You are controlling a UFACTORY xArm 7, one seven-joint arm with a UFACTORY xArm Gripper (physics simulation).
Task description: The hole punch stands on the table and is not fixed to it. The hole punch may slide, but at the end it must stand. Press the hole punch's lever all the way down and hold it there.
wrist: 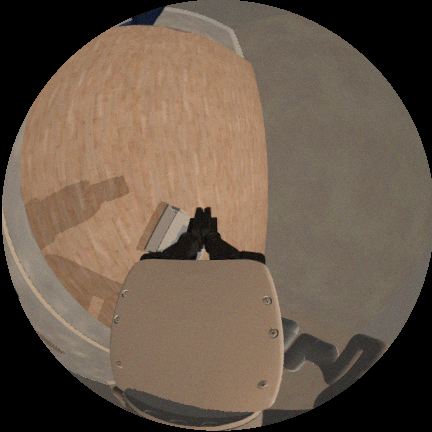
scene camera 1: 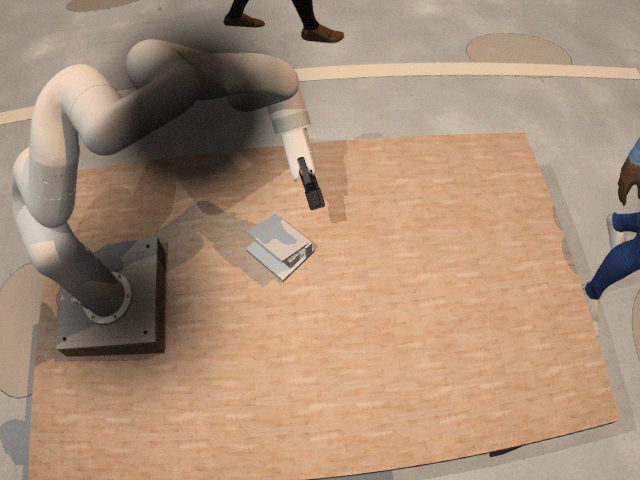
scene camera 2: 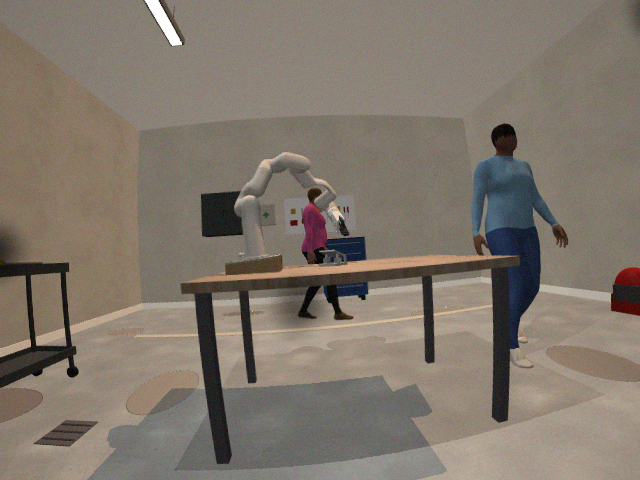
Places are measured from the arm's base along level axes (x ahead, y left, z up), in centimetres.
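Pixels of known places: gripper, between the fingertips: (wrist: 204, 216) (scene camera 1: 318, 207) (scene camera 2: 346, 234); arm's base, origin of its link: (scene camera 1: 108, 298) (scene camera 2: 256, 258).
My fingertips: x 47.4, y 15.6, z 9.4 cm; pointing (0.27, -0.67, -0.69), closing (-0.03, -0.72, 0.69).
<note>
Ahead of a thing's pixels: the offset from my fingertips to its top centre. "pt": to the spot under its first point. Level surfaces: height alone.
The hole punch @(dy -1.1, dx -8.8, dz -7.8 cm) (scene camera 1: 276, 236) (scene camera 2: 333, 257) (wrist: 164, 229) stands upright on the table, left of its middle in scene camera 1. Its pale, flat lever @(dy -1.1, dx -8.8, dz -7.8 cm) (scene camera 1: 286, 249) is up, with a visible gap above the light base plate @(pt dy -4.4, dx -11.9, dz -15.1 cm) (scene camera 1: 266, 262). A bracket shows between them at the lower right end. My gripper (scene camera 1: 316, 205) (scene camera 2: 345, 233) (wrist: 204, 216) is shut and empty. It hangs in the air above the table, clear of the punch, and appears up and to the right of it in scene camera 1. In the wrist view, the black fingers and gripper body hide part of the punch.
The arm's dark base block (scene camera 1: 111, 330) (scene camera 2: 253, 265) stands at the left of the wooden table @(dz -16.2 cm) (scene camera 1: 413, 310) (scene camera 2: 413, 262) (wrist: 150, 125). A person in blue (scene camera 2: 509, 193) stands beyond the right table edge. A person in pink (scene camera 2: 313, 229) is behind the table.
</note>
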